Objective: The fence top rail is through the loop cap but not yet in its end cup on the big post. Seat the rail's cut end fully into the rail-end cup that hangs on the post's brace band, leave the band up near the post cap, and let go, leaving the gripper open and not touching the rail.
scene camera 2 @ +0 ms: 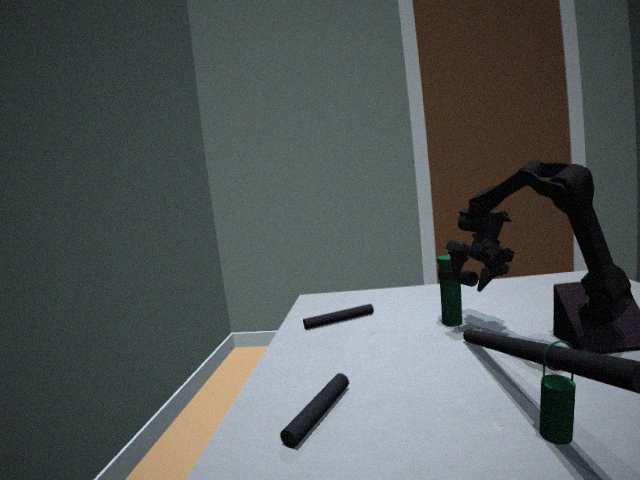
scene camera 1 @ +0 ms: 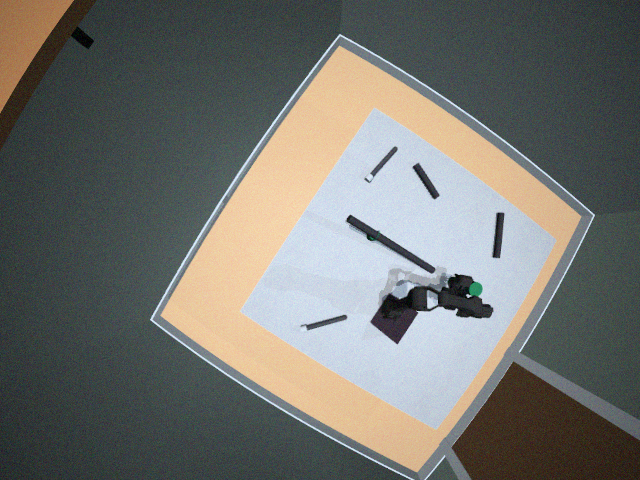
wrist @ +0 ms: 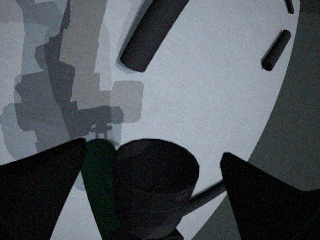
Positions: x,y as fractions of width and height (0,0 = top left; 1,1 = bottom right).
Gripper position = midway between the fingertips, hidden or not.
The gripper (scene camera 2: 0.73,0.60) is open, holding nothing. Further things: a big green post (scene camera 2: 0.71,0.63) and a green loop-cap post (scene camera 2: 0.87,0.84).
The gripper also shows in the wrist view (wrist: 0.49,0.64).
